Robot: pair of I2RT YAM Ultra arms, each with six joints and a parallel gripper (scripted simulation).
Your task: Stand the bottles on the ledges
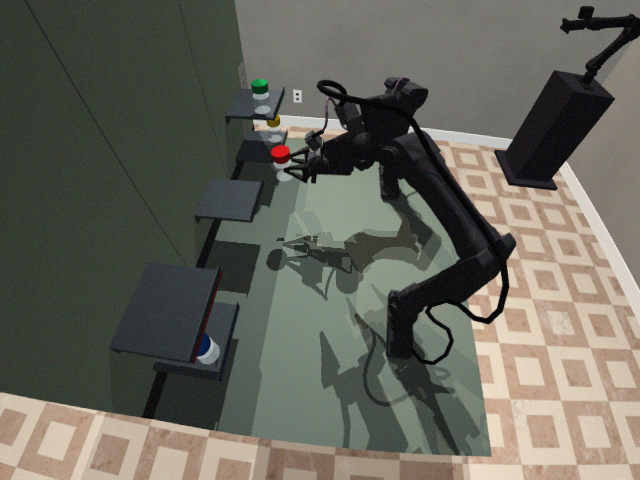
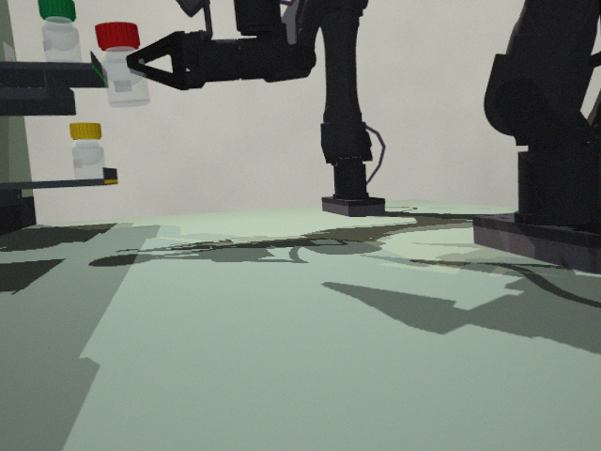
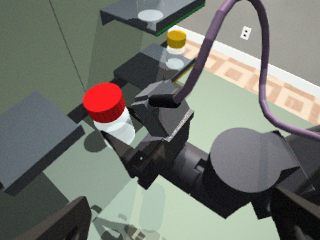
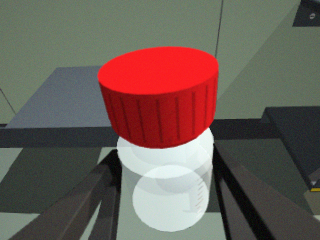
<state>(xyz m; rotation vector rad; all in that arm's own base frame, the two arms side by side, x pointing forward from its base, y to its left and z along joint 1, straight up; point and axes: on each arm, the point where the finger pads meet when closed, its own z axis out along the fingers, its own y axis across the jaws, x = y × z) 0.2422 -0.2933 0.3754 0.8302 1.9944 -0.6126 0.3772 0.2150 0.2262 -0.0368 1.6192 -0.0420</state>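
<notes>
The green-capped bottle is 12 cm ahead of my right hand, 23 cm to the right of it and 9 cm above it. From my right hand the other things lie so: blue-capped bottle (13 cm ahead, 55 cm to the left, 11 cm below); red-capped bottle (1 cm ahead, 1 cm below); yellow-capped bottle (11 cm ahead, 33 cm to the right, 11 cm below).
</notes>
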